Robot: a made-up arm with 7 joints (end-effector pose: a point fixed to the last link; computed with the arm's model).
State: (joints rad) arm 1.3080 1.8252 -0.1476 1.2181 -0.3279 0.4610 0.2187
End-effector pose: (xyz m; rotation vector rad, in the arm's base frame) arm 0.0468 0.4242 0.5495 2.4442 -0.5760 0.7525
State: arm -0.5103 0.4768 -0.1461 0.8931 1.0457 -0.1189 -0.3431
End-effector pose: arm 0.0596 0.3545 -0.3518 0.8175 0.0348 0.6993
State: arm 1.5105 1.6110 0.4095 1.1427 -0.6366 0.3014 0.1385
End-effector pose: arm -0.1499 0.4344 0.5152 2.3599 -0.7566 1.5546
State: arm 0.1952 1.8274 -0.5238 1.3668 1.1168 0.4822 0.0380
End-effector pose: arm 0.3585 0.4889 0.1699 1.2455 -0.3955 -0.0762
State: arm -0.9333 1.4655 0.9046 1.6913 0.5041 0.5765 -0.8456
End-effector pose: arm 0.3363 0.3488 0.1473 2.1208 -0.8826 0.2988
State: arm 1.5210 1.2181 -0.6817 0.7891 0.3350 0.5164 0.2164
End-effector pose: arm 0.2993 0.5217 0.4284 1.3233 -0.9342 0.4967
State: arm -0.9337 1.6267 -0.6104 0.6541 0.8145 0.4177 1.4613
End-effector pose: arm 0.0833 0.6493 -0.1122 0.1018 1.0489 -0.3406
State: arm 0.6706 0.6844 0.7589 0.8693 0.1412 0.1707 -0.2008
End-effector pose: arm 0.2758 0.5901 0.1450 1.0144 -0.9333 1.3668
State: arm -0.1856 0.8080 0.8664 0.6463 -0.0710 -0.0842 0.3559
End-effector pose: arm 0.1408 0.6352 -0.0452 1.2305 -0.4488 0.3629
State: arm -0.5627 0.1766 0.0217 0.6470 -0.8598 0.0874 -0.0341
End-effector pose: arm 0.0378 0.2313 -0.4058 0.8573 0.0901 -1.0535
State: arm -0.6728 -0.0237 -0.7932 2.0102 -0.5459 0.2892 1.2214
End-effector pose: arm 0.1705 -0.0636 -0.0570 -0.7334 -0.8723 -1.3297
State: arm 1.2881 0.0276 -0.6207 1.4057 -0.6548 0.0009 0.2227
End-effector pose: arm 0.3161 -0.0425 0.4082 1.2373 -2.5135 -0.5797
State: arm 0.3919 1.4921 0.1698 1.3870 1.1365 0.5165 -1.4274
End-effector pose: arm 0.2967 0.4507 0.3505 1.6850 -0.6444 1.6686
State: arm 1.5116 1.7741 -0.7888 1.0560 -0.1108 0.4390 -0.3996
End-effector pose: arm 0.1465 0.5163 0.4497 2.6144 -0.3976 0.8272
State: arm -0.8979 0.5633 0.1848 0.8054 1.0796 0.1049 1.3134
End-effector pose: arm -0.1064 0.4660 -0.3130 -0.3603 -0.2461 0.4004
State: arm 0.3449 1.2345 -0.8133 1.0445 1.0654 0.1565 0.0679
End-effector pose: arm 0.3645 0.4749 -0.0549 0.8518 -0.5204 -0.0037
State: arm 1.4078 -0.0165 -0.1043 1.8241 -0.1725 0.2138 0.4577
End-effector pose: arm 0.1738 0.1462 0.4933 0.5194 -2.7646 -0.0318
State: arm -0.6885 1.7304 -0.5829 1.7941 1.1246 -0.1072 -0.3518
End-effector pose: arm 0.1854 0.3555 -0.1554 0.8400 -0.3445 -0.4879
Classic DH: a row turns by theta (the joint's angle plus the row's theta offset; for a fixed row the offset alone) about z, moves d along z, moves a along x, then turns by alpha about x. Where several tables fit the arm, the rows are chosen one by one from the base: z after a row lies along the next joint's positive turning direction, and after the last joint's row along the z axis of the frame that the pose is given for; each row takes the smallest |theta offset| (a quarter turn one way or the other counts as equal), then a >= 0, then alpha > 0; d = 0 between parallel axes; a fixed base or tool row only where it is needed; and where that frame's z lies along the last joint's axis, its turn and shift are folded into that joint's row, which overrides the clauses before.
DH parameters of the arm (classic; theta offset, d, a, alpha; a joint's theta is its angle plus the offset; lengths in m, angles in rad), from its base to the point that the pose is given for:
base (fixed): 0 0.1468 -0.0036 1.5708
joint 1: -1.5708 -0.134 0.0103 -1.5708
joint 2: 1.5708 0.0429 0.0058 -1.5708
joint 3: -1.5708 -0.2502 0.0263 1.5708
joint 4: 0 0.0094 0.0237 -1.5708
joint 5: 0 -0.3168 0.005 -1.5708
joint 6: -1.5708 0.0419 0.0096 1.5708
joint 7: 1.0393 -0.0285 0.0147 1.7918
tool (fixed): -1.7934 -0.0138 0 0

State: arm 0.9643 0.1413 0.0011 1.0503 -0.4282 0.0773 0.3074
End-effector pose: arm 0.4982 0.2200 0.2657 0.9078 -1.6073 -0.1153
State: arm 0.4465 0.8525 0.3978 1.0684 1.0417 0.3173 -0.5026
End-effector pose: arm 0.3276 0.5518 0.1333 0.6032 -0.8289 1.3809
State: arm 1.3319 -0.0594 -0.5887 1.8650 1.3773 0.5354 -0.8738
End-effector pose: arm 0.2574 -0.0224 0.4333 -0.4145 -1.5055 -0.0520
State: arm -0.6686 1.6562 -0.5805 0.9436 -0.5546 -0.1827 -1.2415
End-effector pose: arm 0.1621 0.5039 -0.1370 1.8790 -1.3089 -1.7749
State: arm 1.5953 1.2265 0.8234 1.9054 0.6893 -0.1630 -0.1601
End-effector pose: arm -0.2065 0.3617 0.3550 -0.4341 1.9379 -1.0296
